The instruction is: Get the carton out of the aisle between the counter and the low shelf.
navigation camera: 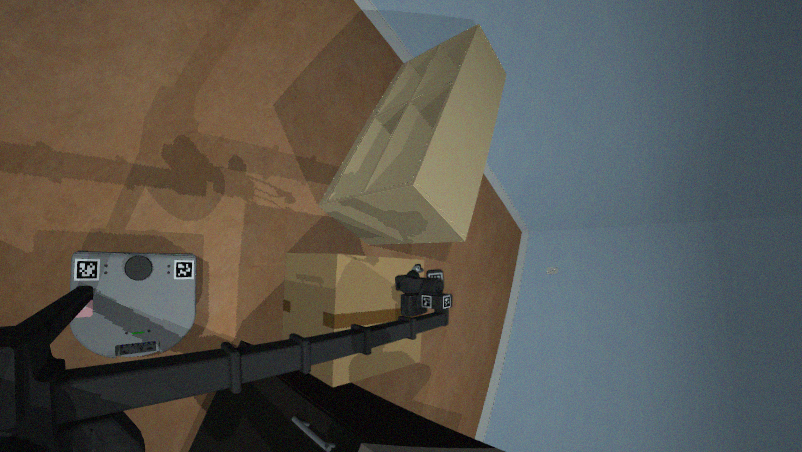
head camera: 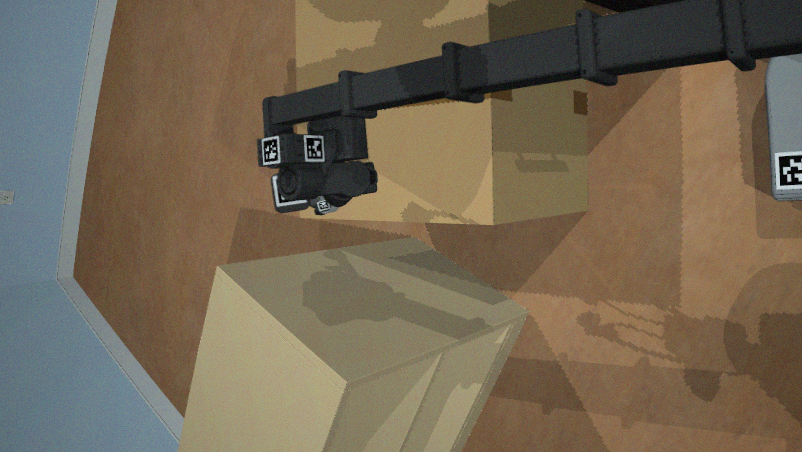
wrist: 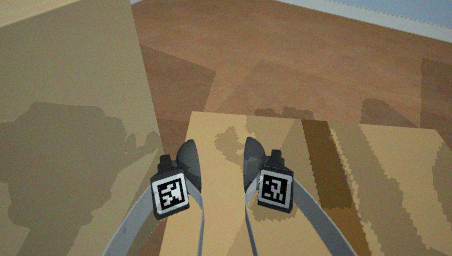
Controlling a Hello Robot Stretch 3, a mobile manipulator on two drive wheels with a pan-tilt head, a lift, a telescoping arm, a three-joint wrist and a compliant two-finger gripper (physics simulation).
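Places are measured from the robot's base along level axes (x left, y back, z up), in centimetres.
Where they show: gripper, fingertip midpoint: (navigation camera: pixel 419 275); robot's base, origin of the base link: (navigation camera: pixel 138 266).
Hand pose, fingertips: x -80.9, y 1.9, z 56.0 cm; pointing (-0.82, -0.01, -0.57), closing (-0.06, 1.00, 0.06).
Things, the pixels of their top centre, and the offset from my fingertips. "spot": a spot on its surface instead. Level surfaces: height alone.
- carton, middle of its top: (head camera: pixel 381 96) (navigation camera: pixel 384 316) dz -15.3, dx +2.6, dy +16.4 cm
- low shelf, its level: dz +5.0 cm
- handle, surface spot: (navigation camera: pixel 311 432) spot: dz +18.8, dx +54.1, dy +27.2 cm
The carton (head camera: pixel 438 145) (navigation camera: pixel 365 286) (wrist: pixel 410 155) is a tan box with a brown tape strip. It stands on the floor between the black counter (navigation camera: pixel 269 415) and the low shelf (head camera: pixel 269 348) (navigation camera: pixel 449 140) (wrist: pixel 75 60). A narrow strip of floor separates it from the shelf. My gripper (wrist: pixel 220 157) points down over the carton's top near the shelf-side edge. Its fingers are apart with the carton's top showing between them. They hold nothing, and whether they touch the carton cannot be told. In the head view the wrist hides most of the fingers.
My extended arm (head camera: pixel 522 61) (navigation camera: pixel 269 356) crosses over the carton. My grey base (head camera: pixel 786 112) (navigation camera: pixel 151 308) stands on the brown floor beside it. A blue wall (head camera: pixel 33 140) (navigation camera: pixel 617 168) with a pale skirting lies beyond the carton and shelf. The counter front has a handle (navigation camera: pixel 311 432).
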